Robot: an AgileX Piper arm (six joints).
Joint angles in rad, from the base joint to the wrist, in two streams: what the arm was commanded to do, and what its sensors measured. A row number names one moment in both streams.
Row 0, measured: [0.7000, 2.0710, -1.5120, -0.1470, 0.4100, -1.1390]
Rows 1 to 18, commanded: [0.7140, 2.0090, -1.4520, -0.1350, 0.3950, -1.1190]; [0.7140, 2.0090, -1.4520, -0.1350, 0.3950, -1.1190]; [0.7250, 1.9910, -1.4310, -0.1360, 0.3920, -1.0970]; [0.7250, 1.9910, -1.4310, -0.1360, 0.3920, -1.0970]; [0.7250, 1.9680, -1.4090, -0.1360, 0.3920, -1.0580]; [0.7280, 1.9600, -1.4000, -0.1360, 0.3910, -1.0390]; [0.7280, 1.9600, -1.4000, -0.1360, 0.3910, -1.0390]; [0.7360, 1.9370, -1.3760, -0.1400, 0.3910, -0.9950]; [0.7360, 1.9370, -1.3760, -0.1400, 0.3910, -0.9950]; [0.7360, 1.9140, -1.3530, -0.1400, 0.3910, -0.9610]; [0.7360, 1.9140, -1.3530, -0.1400, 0.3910, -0.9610]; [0.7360, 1.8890, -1.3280, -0.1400, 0.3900, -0.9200]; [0.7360, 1.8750, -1.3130, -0.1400, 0.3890, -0.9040]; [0.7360, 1.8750, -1.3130, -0.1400, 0.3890, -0.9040]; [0.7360, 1.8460, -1.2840, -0.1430, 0.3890, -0.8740]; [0.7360, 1.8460, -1.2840, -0.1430, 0.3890, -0.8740]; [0.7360, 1.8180, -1.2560, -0.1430, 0.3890, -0.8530]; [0.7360, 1.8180, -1.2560, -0.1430, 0.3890, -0.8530]
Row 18, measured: [0.7360, 1.8610, -1.2910, -0.1400, 0.3920, -0.8980]
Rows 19 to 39, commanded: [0.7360, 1.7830, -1.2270, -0.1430, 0.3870, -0.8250]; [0.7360, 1.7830, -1.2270, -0.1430, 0.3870, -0.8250]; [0.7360, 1.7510, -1.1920, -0.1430, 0.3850, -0.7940]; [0.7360, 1.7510, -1.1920, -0.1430, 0.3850, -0.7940]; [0.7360, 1.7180, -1.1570, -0.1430, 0.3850, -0.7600]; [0.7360, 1.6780, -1.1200, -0.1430, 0.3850, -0.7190]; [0.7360, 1.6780, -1.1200, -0.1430, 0.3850, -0.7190]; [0.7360, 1.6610, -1.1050, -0.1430, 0.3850, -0.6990]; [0.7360, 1.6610, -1.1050, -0.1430, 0.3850, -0.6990]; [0.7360, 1.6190, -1.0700, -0.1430, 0.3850, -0.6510]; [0.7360, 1.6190, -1.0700, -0.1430, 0.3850, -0.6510]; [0.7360, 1.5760, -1.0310, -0.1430, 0.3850, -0.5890]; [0.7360, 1.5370, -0.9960, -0.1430, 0.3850, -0.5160]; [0.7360, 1.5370, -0.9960, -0.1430, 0.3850, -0.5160]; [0.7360, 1.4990, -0.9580, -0.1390, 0.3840, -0.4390]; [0.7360, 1.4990, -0.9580, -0.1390, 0.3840, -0.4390]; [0.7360, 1.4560, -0.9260, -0.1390, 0.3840, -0.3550]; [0.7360, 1.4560, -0.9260, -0.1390, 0.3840, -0.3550]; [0.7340, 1.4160, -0.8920, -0.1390, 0.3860, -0.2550]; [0.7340, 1.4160, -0.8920, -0.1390, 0.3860, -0.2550]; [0.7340, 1.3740, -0.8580, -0.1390, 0.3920, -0.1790]
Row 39, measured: [0.7360, 1.4320, -0.9000, -0.1400, 0.3890, -0.3090]
